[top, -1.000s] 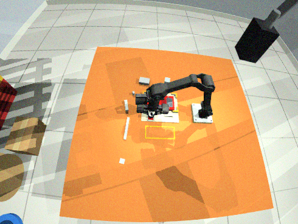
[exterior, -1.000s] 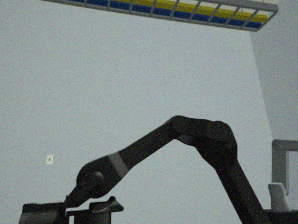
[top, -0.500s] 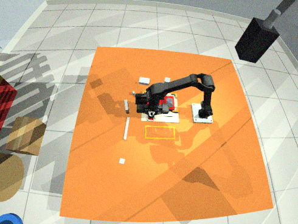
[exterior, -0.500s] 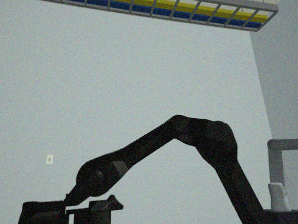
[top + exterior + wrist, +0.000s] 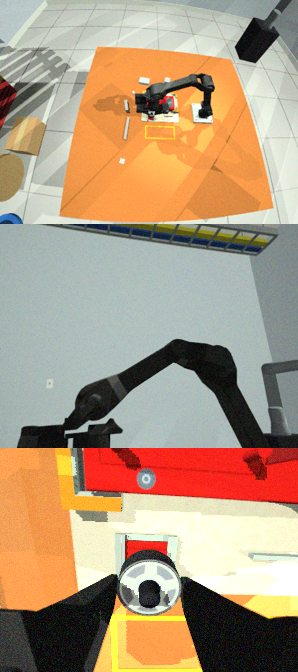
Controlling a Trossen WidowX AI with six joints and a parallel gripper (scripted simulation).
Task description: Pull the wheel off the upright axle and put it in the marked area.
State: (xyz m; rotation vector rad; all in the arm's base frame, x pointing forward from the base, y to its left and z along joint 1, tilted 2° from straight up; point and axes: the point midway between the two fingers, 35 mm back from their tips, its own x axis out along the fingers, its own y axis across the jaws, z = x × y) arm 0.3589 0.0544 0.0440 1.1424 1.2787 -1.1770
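Now: the wheel right at my gripper tip.
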